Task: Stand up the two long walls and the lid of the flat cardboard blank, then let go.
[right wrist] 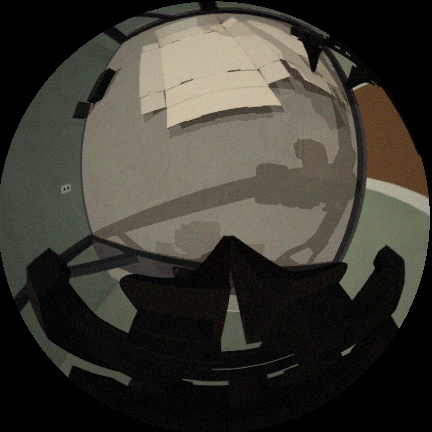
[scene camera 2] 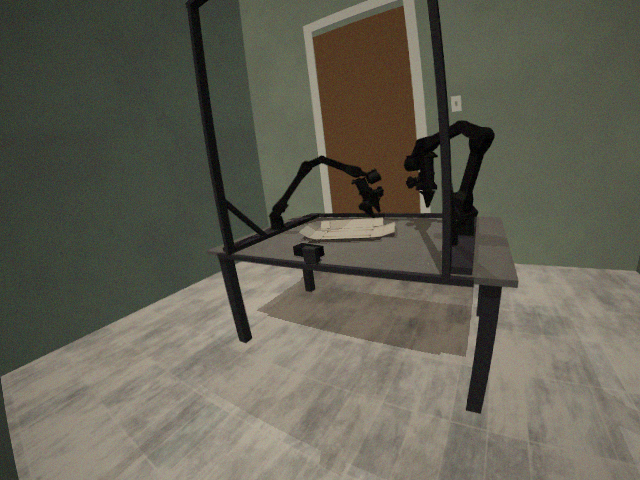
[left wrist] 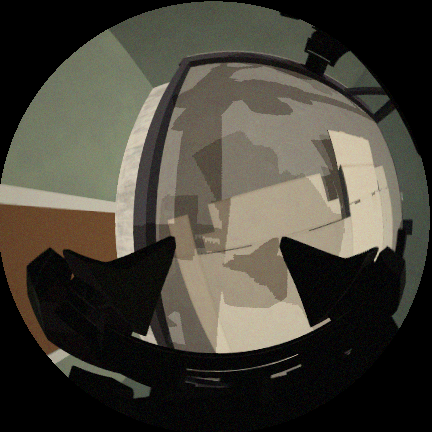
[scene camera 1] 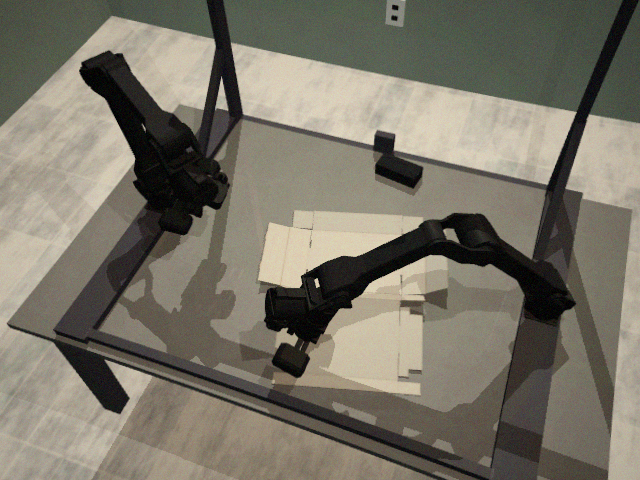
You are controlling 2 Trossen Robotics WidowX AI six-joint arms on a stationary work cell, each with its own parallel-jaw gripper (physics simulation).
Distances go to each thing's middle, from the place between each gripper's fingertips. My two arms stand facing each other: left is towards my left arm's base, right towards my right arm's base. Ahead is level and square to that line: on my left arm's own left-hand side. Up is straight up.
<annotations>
I see my left gripper 570 mm past the black block (scene camera 1: 389, 166), 60 mm to the right of it and 10 mm above it.
My right gripper is now 36 cm past the black block, 36 cm to the right of it and 9 cm above it.
</annotations>
